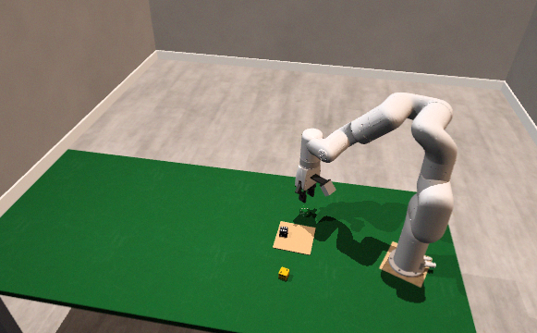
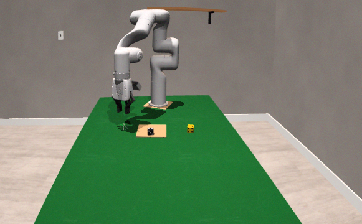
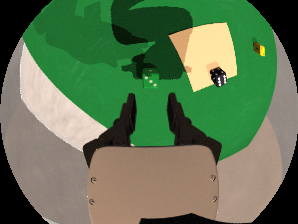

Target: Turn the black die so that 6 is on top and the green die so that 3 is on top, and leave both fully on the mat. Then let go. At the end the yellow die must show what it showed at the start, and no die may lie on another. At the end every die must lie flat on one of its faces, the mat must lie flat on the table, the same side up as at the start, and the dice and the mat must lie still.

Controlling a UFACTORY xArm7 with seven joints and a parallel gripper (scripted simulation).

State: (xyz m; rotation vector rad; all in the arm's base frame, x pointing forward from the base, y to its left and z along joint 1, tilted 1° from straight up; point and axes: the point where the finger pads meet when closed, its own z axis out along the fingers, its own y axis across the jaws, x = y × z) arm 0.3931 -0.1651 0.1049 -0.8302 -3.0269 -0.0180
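Now: the green die 9 cm below my hand. Also, from my hand: tan mat: 2 cm ahead, 14 cm to the left, 11 cm below; then yellow die: 3 cm ahead, 32 cm to the left, 9 cm below; then black die: 6 cm ahead, 13 cm to the left, 9 cm below.
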